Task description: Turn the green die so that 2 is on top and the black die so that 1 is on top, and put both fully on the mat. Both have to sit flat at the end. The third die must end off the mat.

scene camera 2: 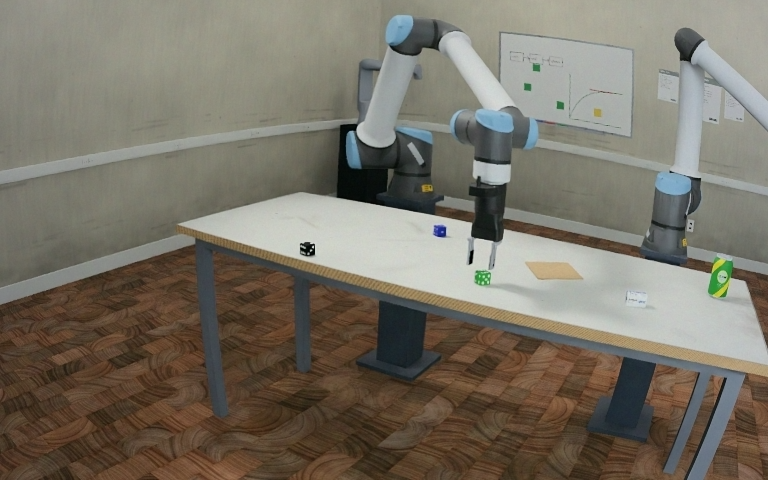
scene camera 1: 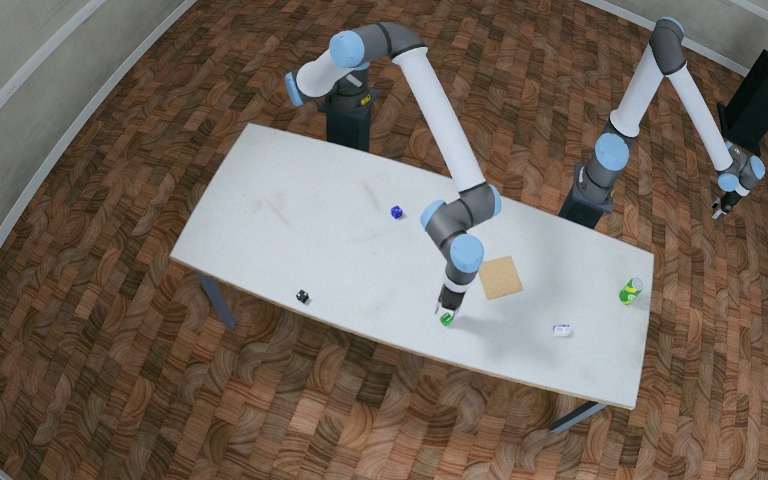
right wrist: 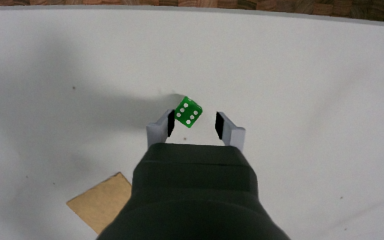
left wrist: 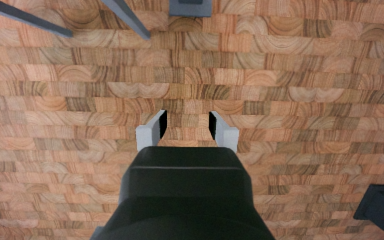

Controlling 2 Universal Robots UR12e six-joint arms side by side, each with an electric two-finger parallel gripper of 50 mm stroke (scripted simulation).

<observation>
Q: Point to a tan mat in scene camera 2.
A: At 542, 270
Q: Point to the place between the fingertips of my left gripper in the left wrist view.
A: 188, 119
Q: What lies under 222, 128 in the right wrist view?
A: My right gripper.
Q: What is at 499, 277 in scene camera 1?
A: A tan mat.
</observation>
